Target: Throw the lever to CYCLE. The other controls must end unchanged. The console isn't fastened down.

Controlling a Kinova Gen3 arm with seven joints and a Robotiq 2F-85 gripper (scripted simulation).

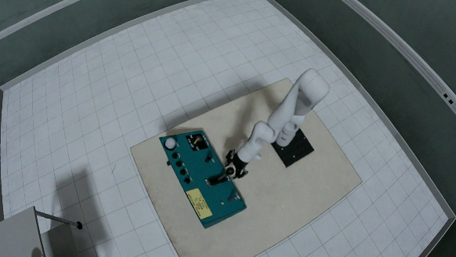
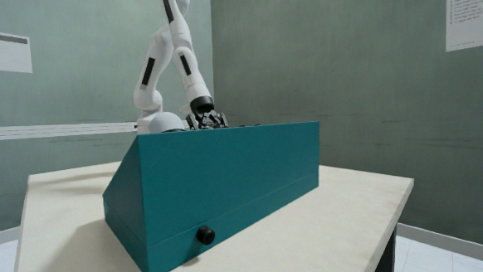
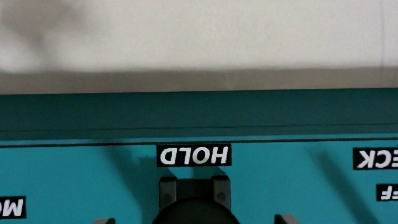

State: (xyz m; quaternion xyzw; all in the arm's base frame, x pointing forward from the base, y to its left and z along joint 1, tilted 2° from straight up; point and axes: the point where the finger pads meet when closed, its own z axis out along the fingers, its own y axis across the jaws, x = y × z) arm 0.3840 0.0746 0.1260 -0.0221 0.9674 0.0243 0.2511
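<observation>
The lever lies 4 cm ahead of my hand and 3 cm below it. Also, from my hand: check toggle: 12 cm to the left, 5 cm ahead, 3 cm below; then mode knob: 12 cm to the right, 7 cm ahead, 4 cm below; then dial: 23 cm to the right, 8 cm ahead, 4 cm below.
</observation>
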